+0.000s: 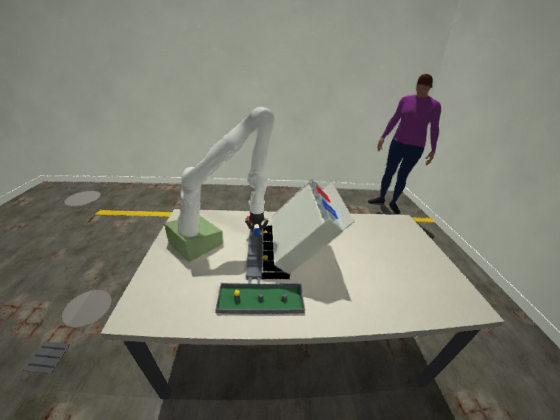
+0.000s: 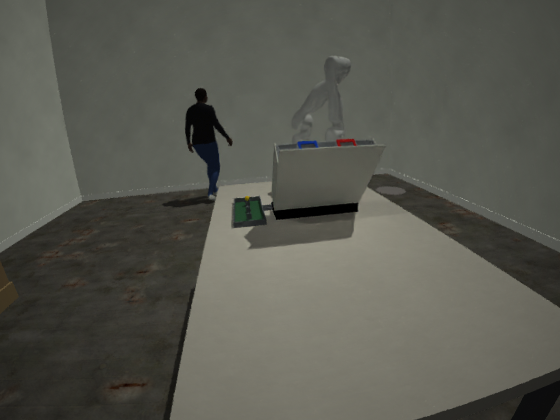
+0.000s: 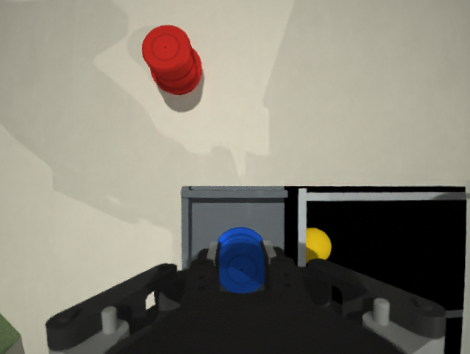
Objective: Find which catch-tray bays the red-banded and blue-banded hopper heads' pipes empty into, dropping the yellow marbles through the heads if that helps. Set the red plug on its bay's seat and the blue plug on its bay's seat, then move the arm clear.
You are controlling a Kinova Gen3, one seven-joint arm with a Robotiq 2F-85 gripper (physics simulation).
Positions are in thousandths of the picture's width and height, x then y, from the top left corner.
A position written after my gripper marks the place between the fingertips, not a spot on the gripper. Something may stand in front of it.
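Note:
Yellow marble (image 3: 678,694), red plug (image 3: 376,194), blue plug (image 3: 514,736). Visible too, my gripper (image 3: 512,719).

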